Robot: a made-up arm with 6 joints.
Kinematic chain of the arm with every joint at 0, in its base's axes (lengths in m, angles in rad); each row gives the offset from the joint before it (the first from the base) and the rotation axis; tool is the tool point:
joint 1: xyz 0 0 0.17 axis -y
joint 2: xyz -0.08 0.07 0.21 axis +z
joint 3: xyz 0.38 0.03 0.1 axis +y
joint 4: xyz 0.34 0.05 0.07 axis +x
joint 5: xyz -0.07 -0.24 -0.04 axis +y
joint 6: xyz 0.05 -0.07 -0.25 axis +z
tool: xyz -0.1 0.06 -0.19
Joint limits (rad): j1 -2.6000..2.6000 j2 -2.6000..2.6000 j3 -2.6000..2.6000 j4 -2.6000..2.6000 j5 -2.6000..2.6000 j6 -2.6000..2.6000
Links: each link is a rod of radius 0.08 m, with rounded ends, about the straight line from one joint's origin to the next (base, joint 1, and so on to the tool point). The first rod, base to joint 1, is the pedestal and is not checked.
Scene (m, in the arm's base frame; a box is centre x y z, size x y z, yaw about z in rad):
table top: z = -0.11
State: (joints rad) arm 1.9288 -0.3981 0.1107 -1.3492 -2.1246 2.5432
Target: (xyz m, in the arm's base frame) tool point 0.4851 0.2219 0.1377
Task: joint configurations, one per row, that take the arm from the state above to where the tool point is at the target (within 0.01 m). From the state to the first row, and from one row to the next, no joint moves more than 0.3 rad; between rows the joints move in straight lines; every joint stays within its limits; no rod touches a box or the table.
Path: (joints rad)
1: 1.8695 -0.3785 0.3818 -1.3584 -2.0869 2.5495
2: 1.8102 -0.3589 0.6529 -1.3676 -2.0492 2.5558
3: 1.7509 -0.3393 0.9239 -1.3768 -2.0116 2.5621
4: 1.6915 -0.3197 1.1950 -1.3860 -1.9739 2.5684
5: 1.6322 -0.3001 1.4661 -1.3952 -1.9362 2.5748
6: 1.5729 -0.2805 1.7372 -1.4044 -1.8985 2.5811
7: 1.5136 -0.2609 2.0083 -1.4136 -1.8609 2.5874
8: 1.4543 -0.2413 2.2794 -1.4228 -1.8232 2.5937
9: 1.3950 -0.2217 2.5504 -1.4320 -1.7855 2.6000

